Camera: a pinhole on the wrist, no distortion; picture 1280 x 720 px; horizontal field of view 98.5 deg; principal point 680.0 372.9 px. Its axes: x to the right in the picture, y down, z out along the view. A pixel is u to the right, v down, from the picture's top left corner.
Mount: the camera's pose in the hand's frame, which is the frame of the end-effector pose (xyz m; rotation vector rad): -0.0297 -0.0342 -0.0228 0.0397 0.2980 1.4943
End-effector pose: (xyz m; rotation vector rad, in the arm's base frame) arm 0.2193 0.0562 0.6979 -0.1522 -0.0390 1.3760
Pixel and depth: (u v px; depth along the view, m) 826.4 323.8 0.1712
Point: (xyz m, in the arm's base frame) 0.1737 0.0984 0.8214
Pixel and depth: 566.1 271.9 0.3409
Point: 0.2576 0.1724 1.0001
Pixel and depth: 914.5 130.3 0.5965
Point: -0.0414 0.5093 1.0864
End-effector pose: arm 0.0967 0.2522 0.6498 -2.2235 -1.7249 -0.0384
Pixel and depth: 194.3 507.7 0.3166
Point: -0.2165 0.3544 0.3718
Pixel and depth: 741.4 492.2 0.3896
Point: 0.0989 0.3109 0.2832
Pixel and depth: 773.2 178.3 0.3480
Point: 0.1578 0.4710 0.4087
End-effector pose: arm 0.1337 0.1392 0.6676 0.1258 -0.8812 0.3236
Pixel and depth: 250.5 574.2 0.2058
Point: -0.0153 -0.0729 0.7590
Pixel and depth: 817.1 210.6 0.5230
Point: -0.0912 0.2452 1.1202
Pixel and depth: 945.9 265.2 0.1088
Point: 0.0827 0.1576 0.7236
